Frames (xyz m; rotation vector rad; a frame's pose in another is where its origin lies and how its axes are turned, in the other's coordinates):
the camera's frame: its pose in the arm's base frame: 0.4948 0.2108 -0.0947 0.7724 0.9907 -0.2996
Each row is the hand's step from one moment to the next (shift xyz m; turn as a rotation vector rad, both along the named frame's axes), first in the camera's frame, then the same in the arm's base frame.
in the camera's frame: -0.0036 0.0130 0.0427 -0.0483 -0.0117 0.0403
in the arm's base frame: 0.0325 -0.0213 0.0223 -0.0067 -0.0419 0.0479
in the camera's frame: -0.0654 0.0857 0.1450 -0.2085 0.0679 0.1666
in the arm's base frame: 0.1050 -0.0490 0.1387 0.0323 -0.0924 0.2574
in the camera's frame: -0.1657 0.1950 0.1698 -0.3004 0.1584 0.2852
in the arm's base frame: 0.1278 -0.0007 0.2792 0.1089 -0.1224 0.4121
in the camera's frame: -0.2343 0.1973 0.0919 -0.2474 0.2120 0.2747
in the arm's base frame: 0.0428 0.0482 0.3132 0.1604 -0.0716 0.3883
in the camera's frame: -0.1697 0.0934 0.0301 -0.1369 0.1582 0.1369
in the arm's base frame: -0.0197 0.0258 0.1933 0.1018 -0.0003 0.2283
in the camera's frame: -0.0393 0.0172 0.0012 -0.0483 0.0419 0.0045
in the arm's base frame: -0.0107 0.0069 0.0410 0.0003 0.0210 0.0606
